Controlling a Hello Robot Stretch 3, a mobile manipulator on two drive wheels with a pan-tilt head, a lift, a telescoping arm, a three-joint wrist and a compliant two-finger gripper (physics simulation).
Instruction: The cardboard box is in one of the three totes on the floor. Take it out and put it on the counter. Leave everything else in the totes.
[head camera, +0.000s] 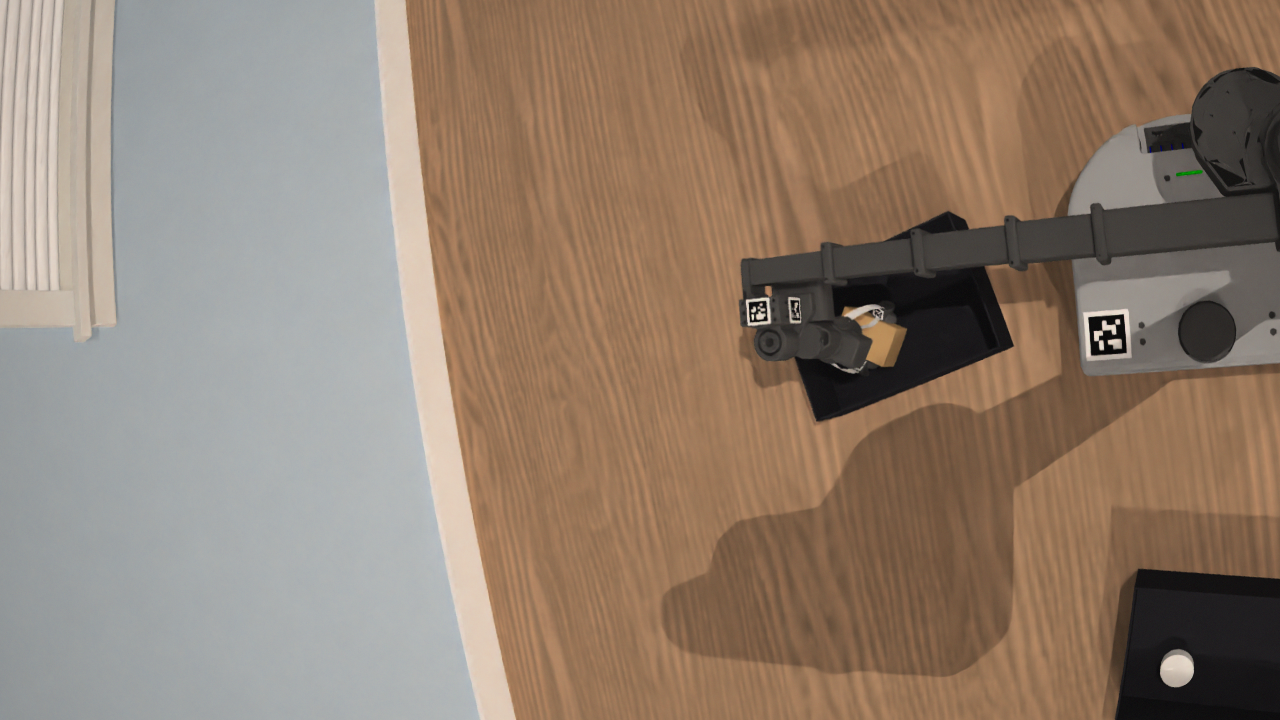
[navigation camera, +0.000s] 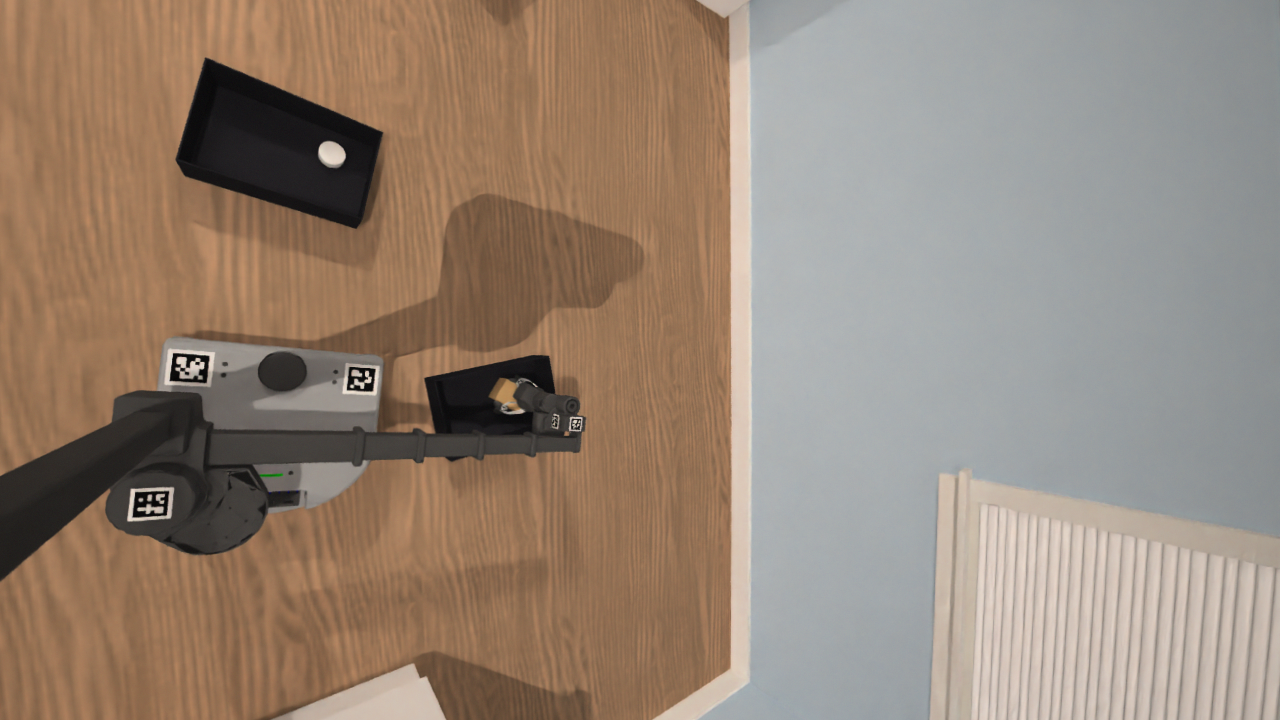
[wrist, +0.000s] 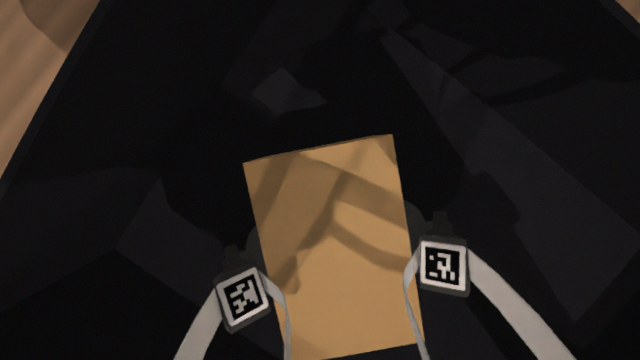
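Where they show: gripper, fingertip midpoint: (head camera: 880, 338) (navigation camera: 504, 393); robot's base, link origin: (head camera: 1202, 329) (navigation camera: 282, 369).
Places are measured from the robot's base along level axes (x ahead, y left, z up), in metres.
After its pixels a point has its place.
Note:
The cardboard box (head camera: 886, 345) {y -0.473, x -0.012, z 0.056 m} (navigation camera: 503, 394) {y -0.476, x -0.023, z 0.056 m} (wrist: 340, 200) is a small tan block inside the black tote (head camera: 948, 313) {y -0.387, x -0.052, z 0.003 m} (navigation camera: 460, 402) {y -0.383, x -0.054, z 0.003 m} (wrist: 150, 125) beside the robot base. My gripper (head camera: 870, 340) {y -0.501, x -0.024, z 0.003 m} (navigation camera: 515, 396) {y -0.501, x -0.024, z 0.003 m} (wrist: 335, 235) {y -0.501, x -0.024, z 0.003 m} reaches down into this tote. Its two fingertips press against opposite sides of the box, with no gap visible in the wrist view. The fingertips are partly hidden behind the box's edges there. I cannot tell whether the box is off the tote floor. A second black tote (head camera: 1217, 617) {y 0.018, x 0.407, z 0.003 m} (navigation camera: 250, 134) {y 0.105, x 0.476, z 0.003 m} holds a white round object (head camera: 1177, 668) {y -0.038, x 0.476, z 0.028 m} (navigation camera: 332, 154) {y -0.039, x 0.477, z 0.027 m}. The third tote does not show.
My extended arm (head camera: 966, 243) {y -0.263, x -0.108, z 0.358 m} (navigation camera: 447, 445) {y -0.256, x -0.102, z 0.358 m} passes over the near tote from the base (head camera: 1154, 295) {y -0.064, x -0.045, z 0.160 m} (navigation camera: 286, 407) {y -0.012, x -0.063, z 0.159 m}. A pale flat-topped piece (navigation camera: 366, 700) stands at the bottom of the navigation view; I cannot tell if it is the counter. A blue wall (head camera: 250, 358) {y -1.468, x -0.070, z 0.483 m} (navigation camera: 850, 268) {y -1.396, x 0.463, z 0.485 m} lies beyond the arm's end.

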